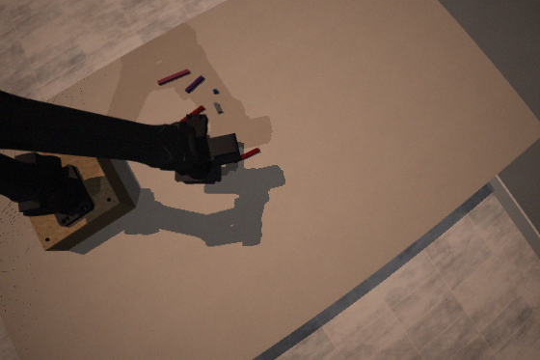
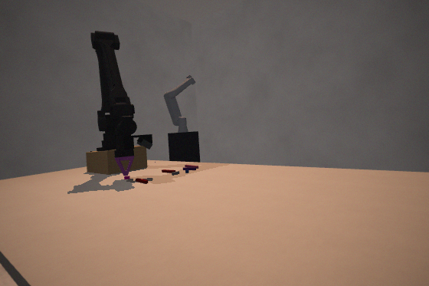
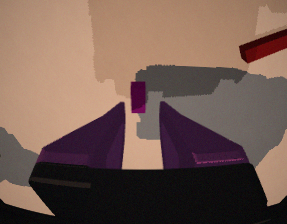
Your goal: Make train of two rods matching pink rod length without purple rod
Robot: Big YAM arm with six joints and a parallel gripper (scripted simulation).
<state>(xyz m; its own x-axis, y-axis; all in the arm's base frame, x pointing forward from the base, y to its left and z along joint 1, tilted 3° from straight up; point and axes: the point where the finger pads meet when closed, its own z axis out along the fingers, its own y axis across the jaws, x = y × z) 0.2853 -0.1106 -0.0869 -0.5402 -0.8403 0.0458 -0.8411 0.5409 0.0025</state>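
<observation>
My hand is 2 cm above the magenta rod. Round my hand: grey rod 12 cm ahead, 14 cm to the left, 2 cm below; then purple rod 10 cm ahead, 24 cm to the left, 2 cm below; then blue rod 14 cm ahead, 19 cm to the left, 2 cm below.
</observation>
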